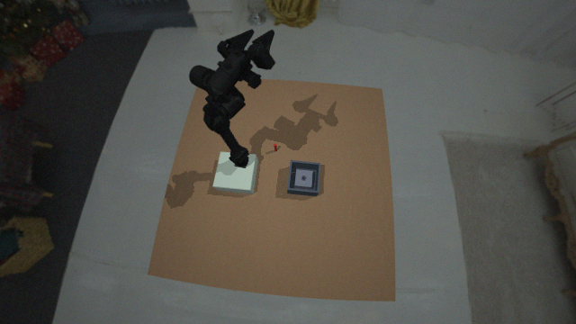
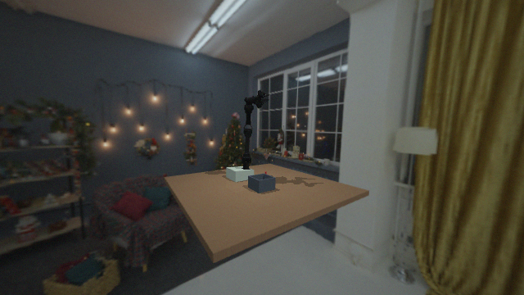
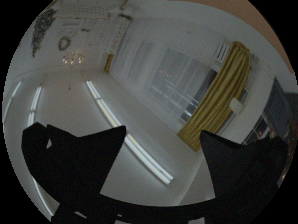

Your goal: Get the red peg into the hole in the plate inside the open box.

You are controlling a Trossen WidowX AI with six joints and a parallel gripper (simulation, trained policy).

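Right now my gripper tip is 1 cm past the red peg, 2 cm to the left of it and 73 cm above it. Round my gripper tip: plate (18 cm ahead, 17 cm to the right, 72 cm below); dark blue box (18 cm ahead, 17 cm to the right, 74 cm below).
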